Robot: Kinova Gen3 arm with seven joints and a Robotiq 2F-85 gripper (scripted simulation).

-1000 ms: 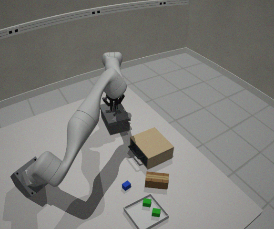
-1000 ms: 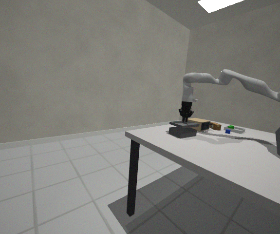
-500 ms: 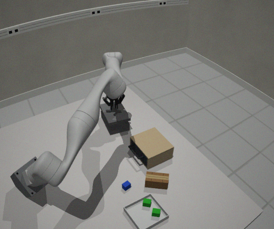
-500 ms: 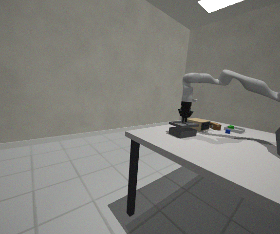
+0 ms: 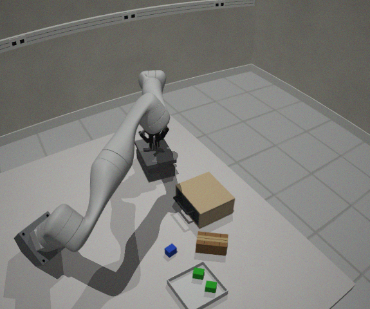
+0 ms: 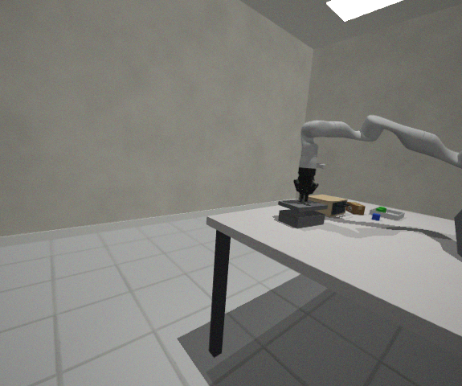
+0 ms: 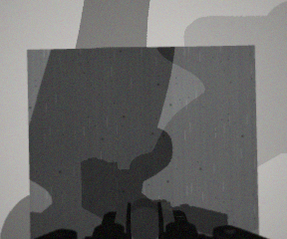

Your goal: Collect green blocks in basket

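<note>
Right now the knobbed lid is 3 cm below my hand. The rest, counted from my hand: blue block: 41 cm to the right, 25 cm behind, 10 cm below; then light wooden cabinet: 32 cm to the right, 8 cm below, 2 cm behind; then darker brown wooden box: 49 cm to the right, 13 cm behind, 8 cm below.
</note>
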